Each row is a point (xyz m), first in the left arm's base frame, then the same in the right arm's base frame.
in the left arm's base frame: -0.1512 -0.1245 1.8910
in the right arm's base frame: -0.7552 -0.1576 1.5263
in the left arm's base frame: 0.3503 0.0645 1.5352
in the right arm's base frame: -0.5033 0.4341 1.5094
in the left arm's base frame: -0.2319 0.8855 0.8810
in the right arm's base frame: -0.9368 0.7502 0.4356
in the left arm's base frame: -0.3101 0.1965 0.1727
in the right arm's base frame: -0.0537 0.5031 0.0592
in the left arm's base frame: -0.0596 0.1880 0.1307
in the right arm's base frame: 0.0686 0.6893 0.1814
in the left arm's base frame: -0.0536 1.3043 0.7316
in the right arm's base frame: -1.0902 1.1867 0.3115
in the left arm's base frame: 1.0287 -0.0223 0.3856
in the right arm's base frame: 0.4735 1.2447 1.0876
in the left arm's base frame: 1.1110 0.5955 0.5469
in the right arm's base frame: -0.0398 1.6332 1.0797
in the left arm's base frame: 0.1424 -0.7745 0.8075
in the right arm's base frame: 0.4527 0.0082 1.0836
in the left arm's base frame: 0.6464 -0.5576 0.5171
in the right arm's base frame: 0.6474 0.5972 1.1089
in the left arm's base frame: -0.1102 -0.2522 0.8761
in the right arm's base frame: -0.0602 0.1310 0.8323
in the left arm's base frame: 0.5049 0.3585 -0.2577
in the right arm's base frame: 0.3760 1.3250 0.1836
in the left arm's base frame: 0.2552 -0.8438 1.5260
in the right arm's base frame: 0.1291 -0.1948 1.7063
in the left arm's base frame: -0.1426 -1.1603 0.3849
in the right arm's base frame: 0.8738 -0.2924 0.7081
